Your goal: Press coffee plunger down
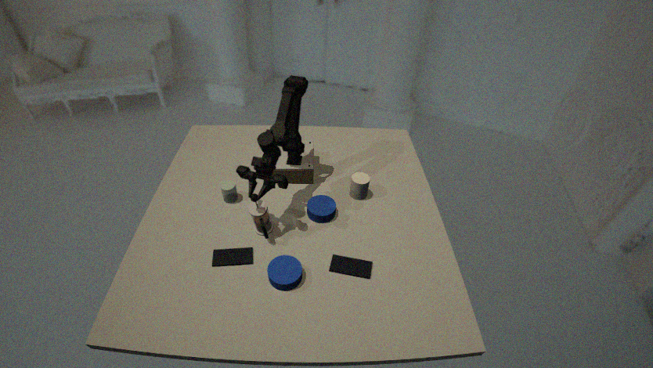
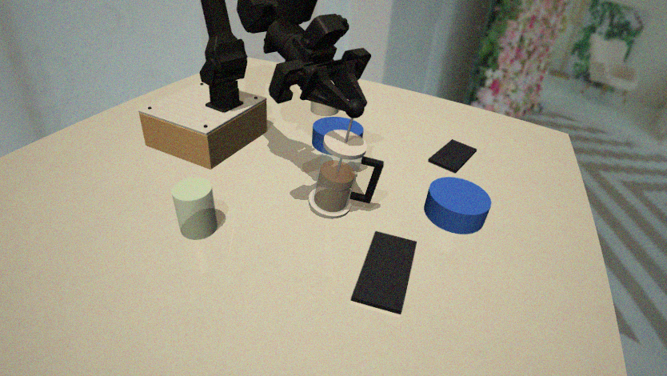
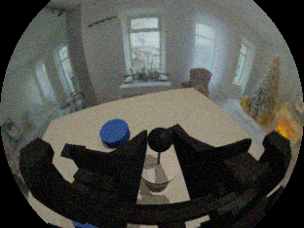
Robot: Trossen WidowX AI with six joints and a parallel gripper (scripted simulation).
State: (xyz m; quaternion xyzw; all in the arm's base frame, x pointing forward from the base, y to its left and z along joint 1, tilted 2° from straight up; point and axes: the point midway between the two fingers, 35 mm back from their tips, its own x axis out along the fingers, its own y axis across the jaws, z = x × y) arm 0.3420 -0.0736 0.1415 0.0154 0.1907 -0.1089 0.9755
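Now: the coffee press 110 mm below my gripper tip, 10 mm to the left of it and 10 mm behind it. From my gripper tip the other things lie so: pale green cylinder 190 mm behind, 180 mm to the right, 170 mm below.
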